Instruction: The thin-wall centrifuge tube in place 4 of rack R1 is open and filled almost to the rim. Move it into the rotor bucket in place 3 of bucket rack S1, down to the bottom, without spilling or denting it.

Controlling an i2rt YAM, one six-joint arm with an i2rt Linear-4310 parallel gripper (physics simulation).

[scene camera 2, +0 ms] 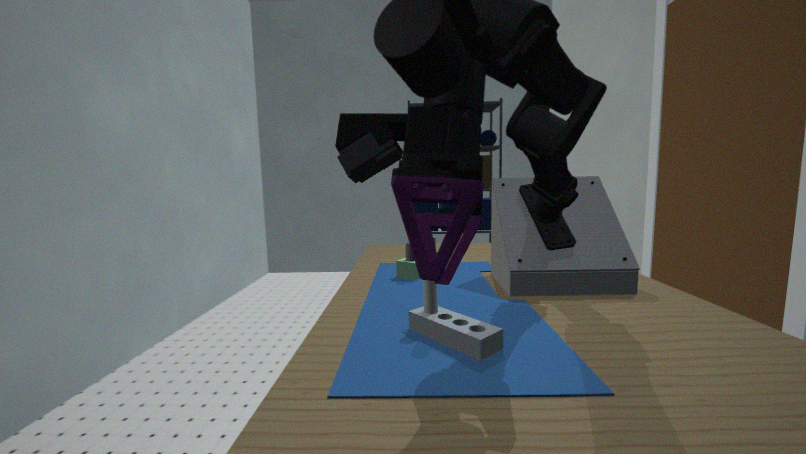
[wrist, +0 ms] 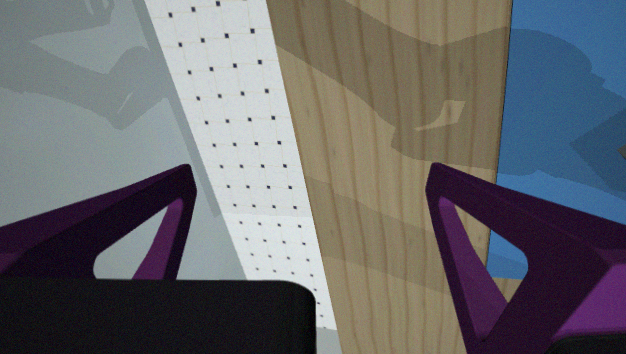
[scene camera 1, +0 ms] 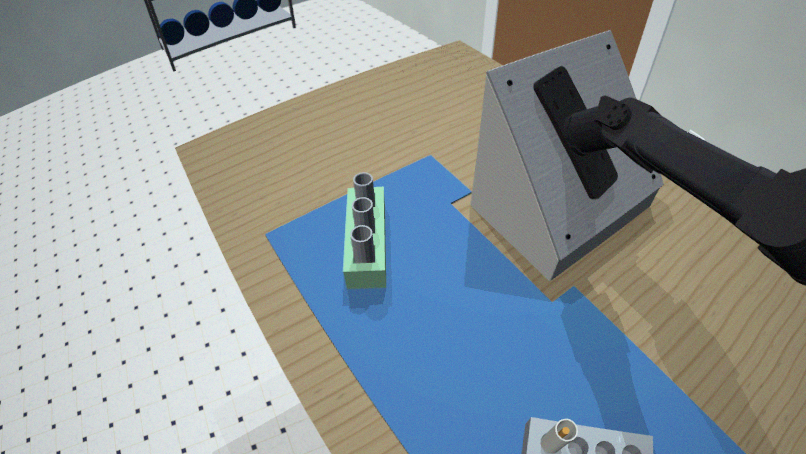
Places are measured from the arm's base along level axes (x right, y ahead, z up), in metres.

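Pixels of known places: gripper, between the fingertips: (scene camera 2: 436, 282) (wrist: 311, 176); arm's base, origin of its link: (scene camera 2: 545, 215) (scene camera 1: 576, 133).
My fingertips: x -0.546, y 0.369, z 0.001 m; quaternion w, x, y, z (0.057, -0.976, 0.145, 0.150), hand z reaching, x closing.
For each thing: its top centre in the pictures, then the offset to it from my fingertips. Level surfaces: height alone.
- centrifuge tube, centre of its top: (scene camera 1: 566, 428) (scene camera 2: 430, 276) dz -0.076, dx +0.294, dy -0.039 m
- grey rack, centre of its top: (scene camera 1: 591, 449) (scene camera 2: 452, 319) dz -0.138, dx +0.253, dy -0.069 m
- green bucket rack, centre of its top: (scene camera 1: 364, 225) (scene camera 2: 421, 256) dz -0.125, dx +0.700, dy -0.076 m
- blue mat, height of its surface: dz -0.171 m
- wooden table, height of its surface: dz -0.174 m
The centrifuge tube (scene camera 1: 556, 438) (scene camera 2: 430, 297) stands upright in an end hole of the grey rack (scene camera 1: 644, 441) (scene camera 2: 445, 333); its open mouth shows orange inside in scene camera 1. The rack's three other holes are empty. The green bucket rack (scene camera 1: 364, 279) (scene camera 2: 405, 269) holds three dark grey open buckets (scene camera 1: 363, 248) in a row; in scene camera 2 it is partly hidden behind the gripper. My gripper (scene camera 2: 435, 280) (wrist: 311, 176) is open, with its purple fingers pointing down. In scene camera 2 its tips appear at the upper part of the tube. No tube shows between the fingers in the wrist view.
Both racks stand on a blue mat (scene camera 1: 451, 338) (scene camera 2: 372, 360) on the wooden table (scene camera 1: 315, 124) (scene camera 2: 293, 394). The arm is mounted on a sloped grey metal block (scene camera 1: 507, 157) (scene camera 2: 572, 281) beside the mat. The table's edge runs along the left, next to the dotted floor.
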